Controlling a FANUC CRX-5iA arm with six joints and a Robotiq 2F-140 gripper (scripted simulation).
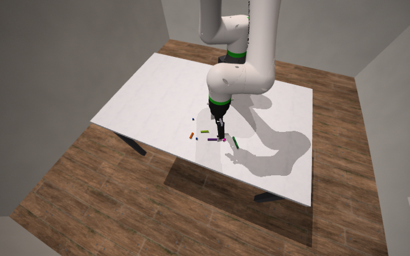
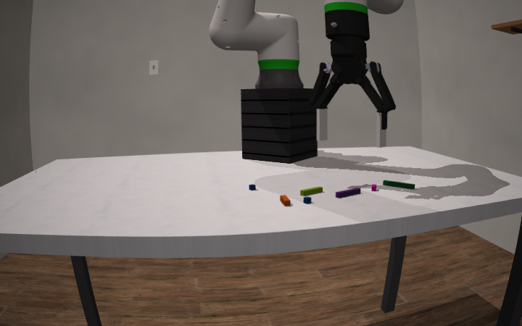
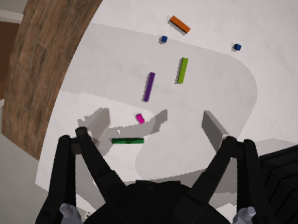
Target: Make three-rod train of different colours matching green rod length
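My hand is 100 mm above the magenta rod, 60 mm to the right of it and 10 mm past it. From my hand the other things lie so: lime rod 100 mm below, 80 mm to the right; then green rod 120 mm to the left, 100 mm below, 30 mm behind; then purple rod 100 mm below, 30 mm ahead, 10 mm to the right.
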